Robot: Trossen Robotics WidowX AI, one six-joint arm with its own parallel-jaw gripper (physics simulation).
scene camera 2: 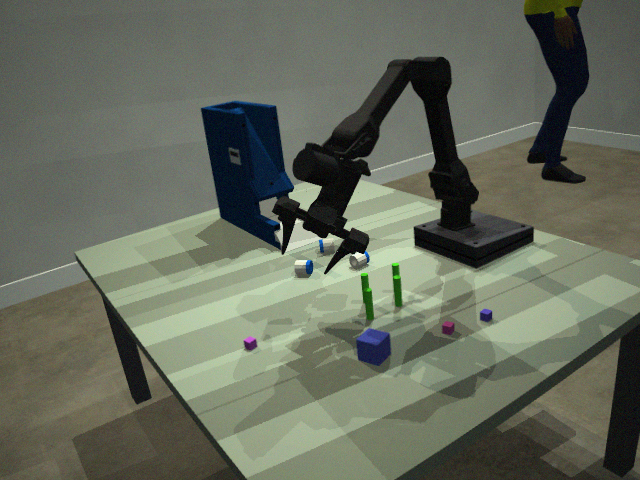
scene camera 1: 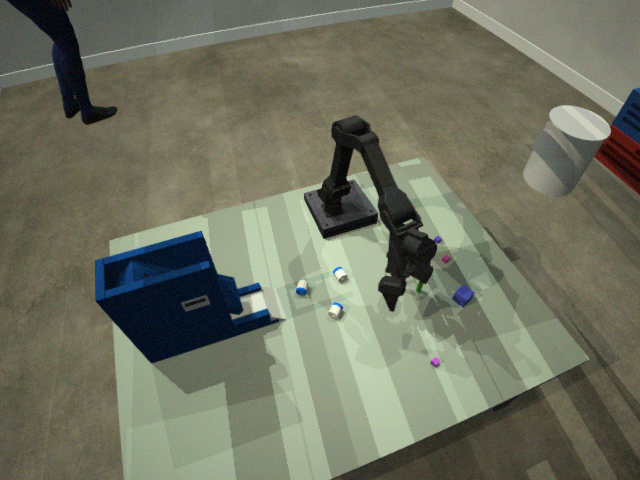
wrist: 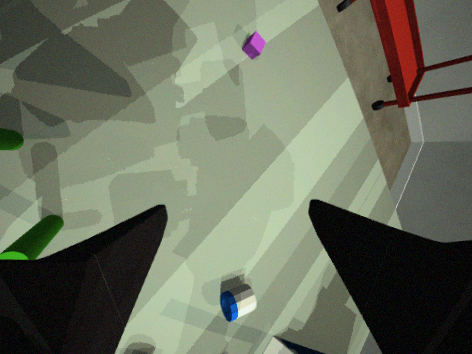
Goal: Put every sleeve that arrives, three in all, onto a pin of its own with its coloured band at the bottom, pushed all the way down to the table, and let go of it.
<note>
The gripper (scene camera 2: pixel 303 264) is open and holds nothing. Also in view: a blue cube (scene camera 2: pixel 373 346).
The gripper shows as well in scene camera 1 (scene camera 1: pixel 395 303) and in the wrist view (wrist: pixel 238 209). The wrist view misses the blue cube: it is out of frame.
</note>
